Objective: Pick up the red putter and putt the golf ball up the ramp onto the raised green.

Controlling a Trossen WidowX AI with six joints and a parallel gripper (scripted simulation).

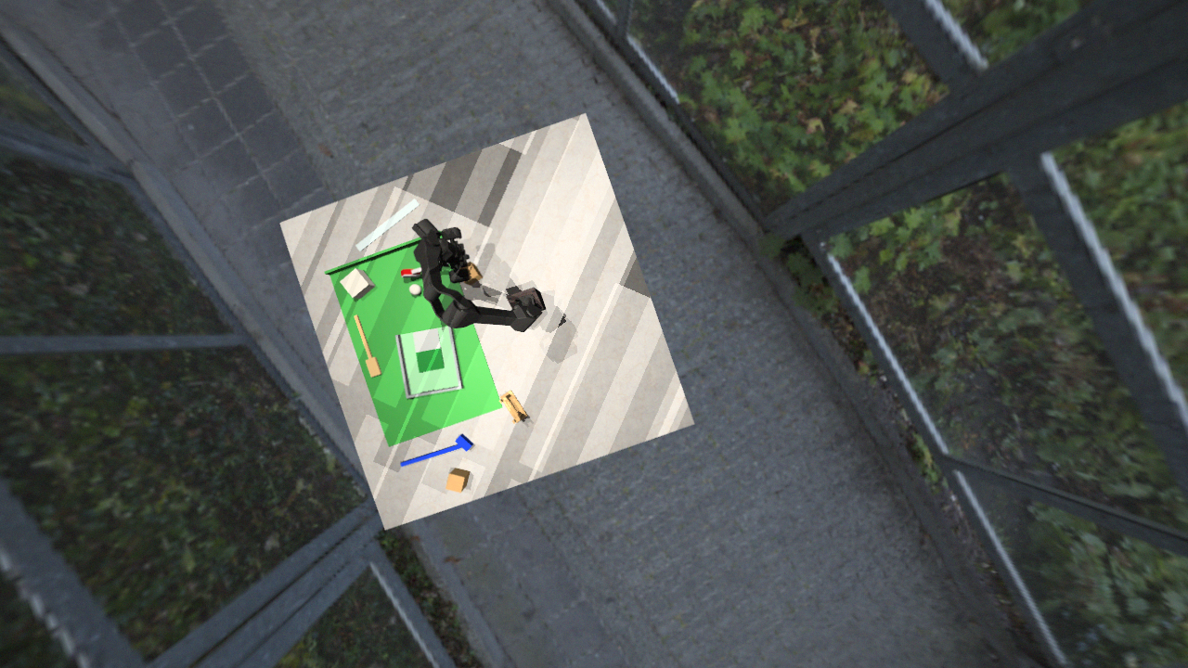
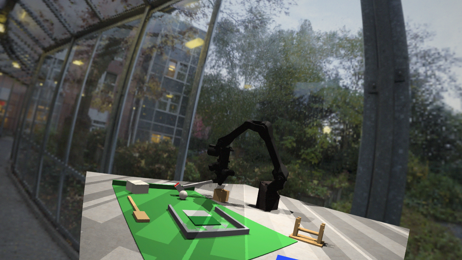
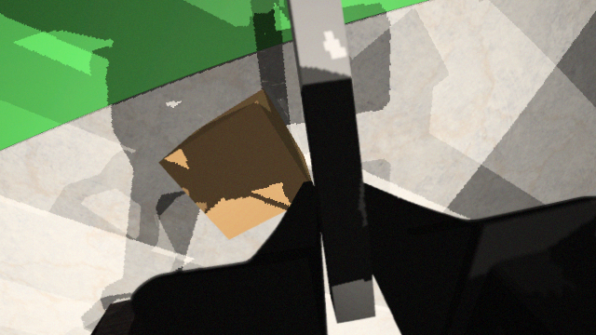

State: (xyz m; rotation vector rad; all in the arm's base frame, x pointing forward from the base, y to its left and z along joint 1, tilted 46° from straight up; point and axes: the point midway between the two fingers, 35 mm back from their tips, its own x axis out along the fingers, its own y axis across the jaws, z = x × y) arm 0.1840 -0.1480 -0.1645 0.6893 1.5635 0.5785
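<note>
Right now the red putter is 120 mm ahead of my gripper tip and 10 mm to the right of it. The rest, counted from my gripper tip: blue putter 670 mm to the left, 330 mm ahead, 60 mm below; then white bar 280 mm ahead, 240 mm to the right, 80 mm below; then golf ball 230 mm ahead, 50 mm below, 40 mm to the left.
</note>
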